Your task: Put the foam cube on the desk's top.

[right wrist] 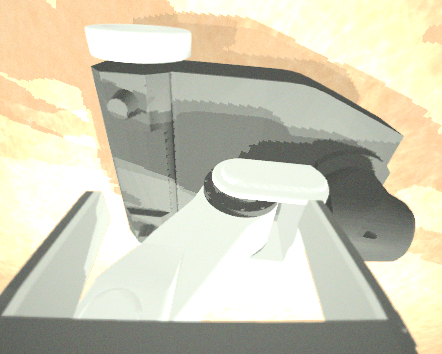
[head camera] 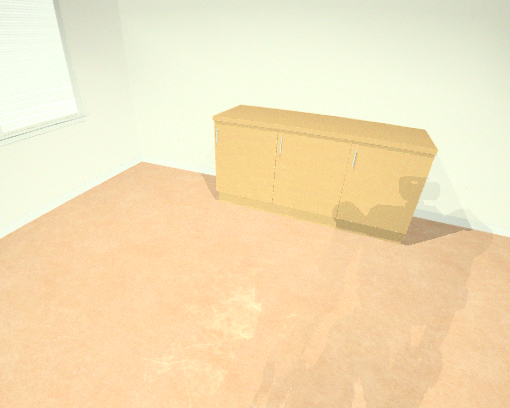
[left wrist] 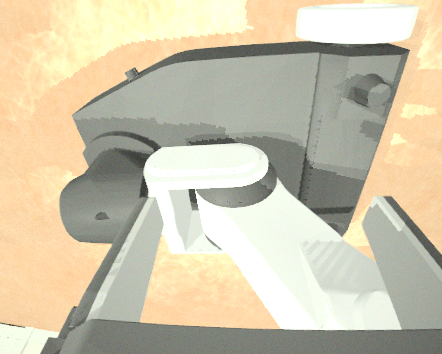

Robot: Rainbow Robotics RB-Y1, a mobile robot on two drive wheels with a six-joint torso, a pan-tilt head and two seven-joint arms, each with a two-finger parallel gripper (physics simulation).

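Neither the foam cube nor a desk shows in the head view or in the wrist views. My left gripper is open, its two fingers wide apart with no object between them; my own base and leg parts show beyond it. My right gripper is open in the same way, with no object between its fingers and my own base beyond it. Neither gripper shows in the head view.
A long wooden cabinet with three doors stands against the back wall, right of centre. A window with blinds is in the left wall. The tan floor stretches before the cabinet, with my shadow on its right part.
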